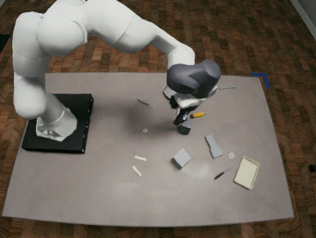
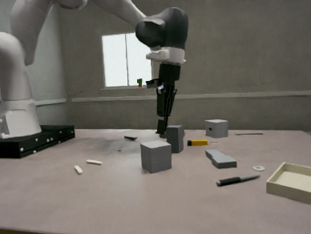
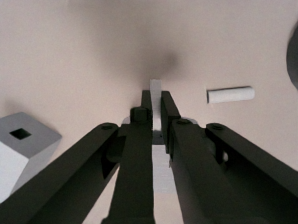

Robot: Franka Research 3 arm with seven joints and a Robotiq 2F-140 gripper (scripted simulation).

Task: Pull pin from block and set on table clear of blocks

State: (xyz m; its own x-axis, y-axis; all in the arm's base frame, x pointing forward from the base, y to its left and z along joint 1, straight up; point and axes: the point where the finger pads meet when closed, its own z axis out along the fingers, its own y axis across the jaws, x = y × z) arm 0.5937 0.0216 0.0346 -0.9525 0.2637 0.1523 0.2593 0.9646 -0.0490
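The dark grey block lies 40 mm below my hand, 40 mm ahead of it and 10 mm to the right of it. Also, from my hand: round dish: 230 mm to the left, 80 mm below; cream tray: 360 mm ahead, 250 mm to the right, 90 mm below.
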